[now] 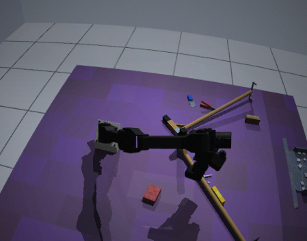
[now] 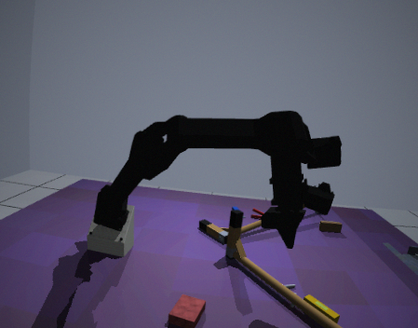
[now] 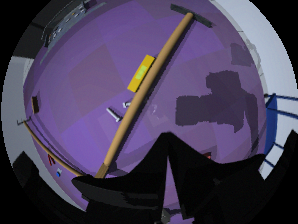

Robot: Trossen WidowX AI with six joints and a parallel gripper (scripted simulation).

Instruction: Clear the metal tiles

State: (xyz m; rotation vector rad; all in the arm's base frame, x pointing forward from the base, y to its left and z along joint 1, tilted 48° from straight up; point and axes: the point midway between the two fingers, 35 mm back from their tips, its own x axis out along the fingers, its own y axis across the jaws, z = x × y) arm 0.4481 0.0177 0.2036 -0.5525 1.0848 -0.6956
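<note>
The long scraper is 60 mm ahead of my gripper tip, 20 mm to the left of it and 100 mm below it. Round my gripper tip: red block 180 mm behind, 60 mm to the right, 150 mm below; then yellow block 100 mm ahead, 10 mm to the left, 140 mm below; then brown block 220 mm ahead, 570 mm to the left, 150 mm below.
</note>
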